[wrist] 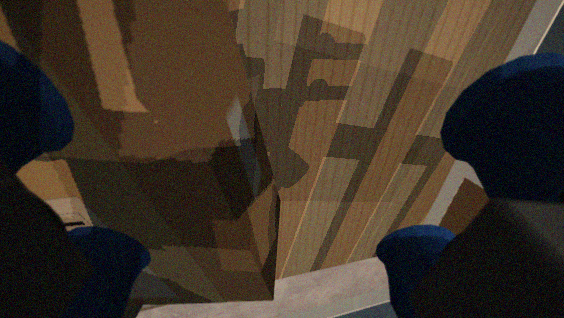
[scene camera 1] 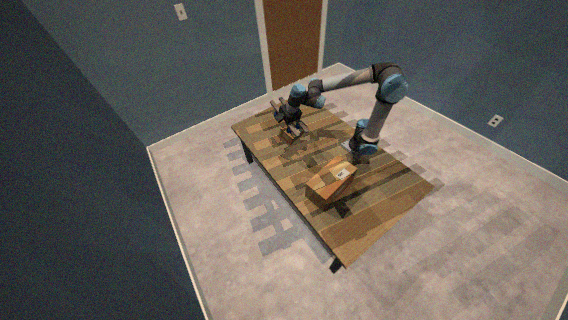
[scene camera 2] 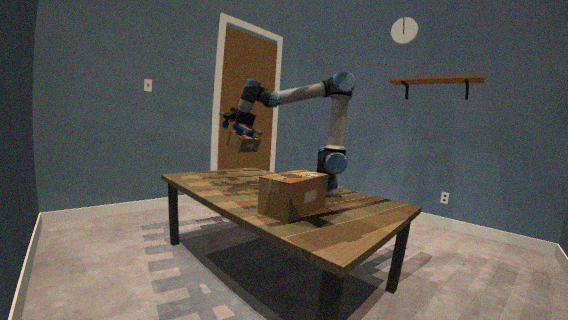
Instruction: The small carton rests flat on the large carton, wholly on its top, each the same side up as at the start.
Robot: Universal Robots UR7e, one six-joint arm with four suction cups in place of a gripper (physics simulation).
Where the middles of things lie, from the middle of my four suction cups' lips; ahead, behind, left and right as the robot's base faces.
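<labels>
I find the small carton (wrist: 167, 148) 60 mm below my suction cup, 10 mm behind it and 50 mm to the left of it. As for the large carton (scene camera 2: 287, 196), it is 250 mm below my suction cup, 20 mm behind it and 410 mm to the left of it.
</labels>
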